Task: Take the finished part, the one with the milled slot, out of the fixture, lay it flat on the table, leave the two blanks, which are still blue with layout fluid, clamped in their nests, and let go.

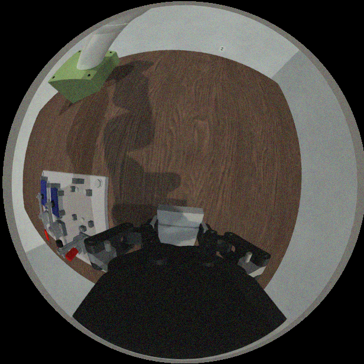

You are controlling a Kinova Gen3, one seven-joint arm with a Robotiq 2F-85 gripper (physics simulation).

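The finished part (180, 235), a light grey block with a slot line running across it, is held between the fingers of my gripper (178, 224). My gripper is shut on it, with one finger at each side. The part is off the fixture, over the brown table to the right of the fixture plate (103, 205). How far it is above the table is hard to tell. One blue blank (55, 202) sits in its nest on the plate, and the other blue blank (44, 192) sits in a nest farther left, partly covered by its clamp.
The brown wooden table (230, 130) spreads ahead and to the right of the part. Toggle clamps with red handles (72, 254) stand at the plate's near side. A green robot base (82, 80) stands at the upper left. Shadows fall across the table beyond the part.
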